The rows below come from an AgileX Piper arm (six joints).
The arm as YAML. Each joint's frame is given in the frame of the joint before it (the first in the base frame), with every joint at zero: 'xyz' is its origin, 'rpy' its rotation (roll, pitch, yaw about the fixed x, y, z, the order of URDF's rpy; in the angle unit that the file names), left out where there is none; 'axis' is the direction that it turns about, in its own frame. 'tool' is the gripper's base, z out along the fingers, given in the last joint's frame.
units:
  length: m
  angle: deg
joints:
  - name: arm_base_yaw
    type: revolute
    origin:
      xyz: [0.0, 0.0, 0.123]
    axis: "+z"
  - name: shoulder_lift
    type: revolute
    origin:
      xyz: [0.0, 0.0, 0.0]
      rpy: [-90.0, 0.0, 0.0]
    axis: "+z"
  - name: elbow
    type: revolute
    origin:
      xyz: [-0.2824, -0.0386, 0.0]
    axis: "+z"
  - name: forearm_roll
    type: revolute
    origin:
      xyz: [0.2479, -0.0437, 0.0]
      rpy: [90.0, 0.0, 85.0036]
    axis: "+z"
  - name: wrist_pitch
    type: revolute
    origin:
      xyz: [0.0, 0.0, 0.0]
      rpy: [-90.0, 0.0, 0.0]
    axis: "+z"
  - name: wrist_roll
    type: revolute
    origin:
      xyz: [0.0, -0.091, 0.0]
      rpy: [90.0, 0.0, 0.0]
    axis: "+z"
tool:
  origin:
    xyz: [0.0, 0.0, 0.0]
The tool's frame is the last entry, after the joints.
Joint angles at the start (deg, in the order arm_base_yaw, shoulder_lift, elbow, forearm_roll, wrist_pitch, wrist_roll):
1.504, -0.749, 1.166, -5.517, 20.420, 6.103
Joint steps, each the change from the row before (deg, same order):
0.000, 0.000, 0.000, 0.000, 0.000, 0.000
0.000, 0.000, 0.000, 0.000, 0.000, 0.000
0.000, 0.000, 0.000, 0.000, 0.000, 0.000
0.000, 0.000, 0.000, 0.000, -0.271, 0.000
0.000, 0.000, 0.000, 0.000, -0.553, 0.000
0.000, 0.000, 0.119, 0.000, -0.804, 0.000
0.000, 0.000, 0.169, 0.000, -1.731, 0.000
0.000, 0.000, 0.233, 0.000, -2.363, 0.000
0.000, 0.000, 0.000, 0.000, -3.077, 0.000
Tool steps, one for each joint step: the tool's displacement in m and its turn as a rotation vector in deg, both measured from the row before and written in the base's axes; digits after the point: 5 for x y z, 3 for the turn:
0.00000, 0.00000, 0.00000, 0.000, 0.000, 0.000
0.00000, 0.00000, 0.00000, 0.000, 0.000, 0.000
0.00000, 0.00000, 0.00000, 0.000, 0.000, 0.000
0.00012, 0.00004, 0.00041, 0.005, -0.270, 0.026
0.00023, 0.00009, 0.00084, 0.010, -0.550, 0.053
0.00036, 0.00013, 0.00053, 0.012, -0.681, 0.077
0.00070, 0.00027, 0.00167, 0.028, -1.554, 0.166
0.00084, 0.00037, 0.00229, 0.039, -2.119, 0.227
0.00076, 0.00048, 0.00480, 0.059, -3.062, 0.295

